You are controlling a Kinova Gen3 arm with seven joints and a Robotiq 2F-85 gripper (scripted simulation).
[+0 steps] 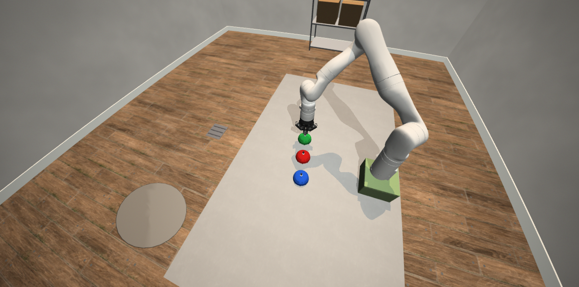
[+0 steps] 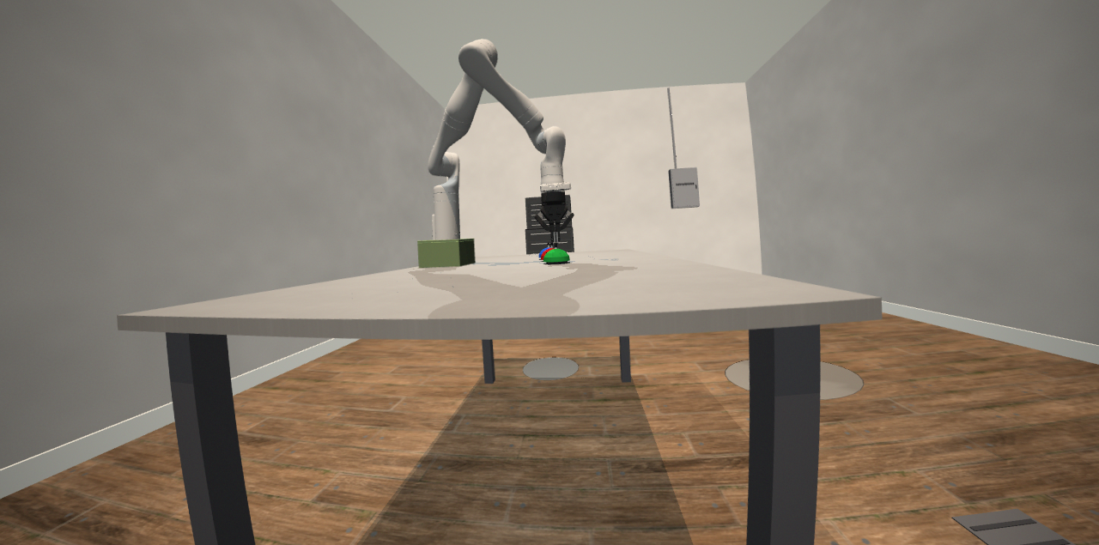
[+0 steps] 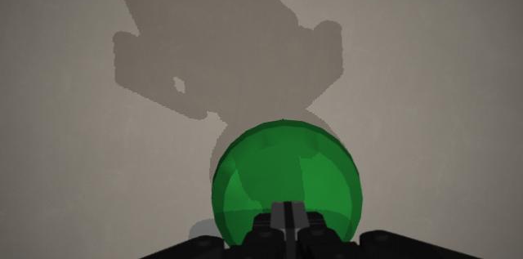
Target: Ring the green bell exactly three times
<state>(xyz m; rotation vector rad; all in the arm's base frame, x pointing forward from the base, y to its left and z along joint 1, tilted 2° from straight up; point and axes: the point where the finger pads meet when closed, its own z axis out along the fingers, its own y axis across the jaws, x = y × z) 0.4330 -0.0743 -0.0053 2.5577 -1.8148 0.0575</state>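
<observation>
The green bell lies 40 mm below my hand. Round my hand: red bell: 120 mm to the left, 40 mm below, 40 mm behind; then blue bell: 240 mm to the left, 90 mm behind, 40 mm below.
</observation>
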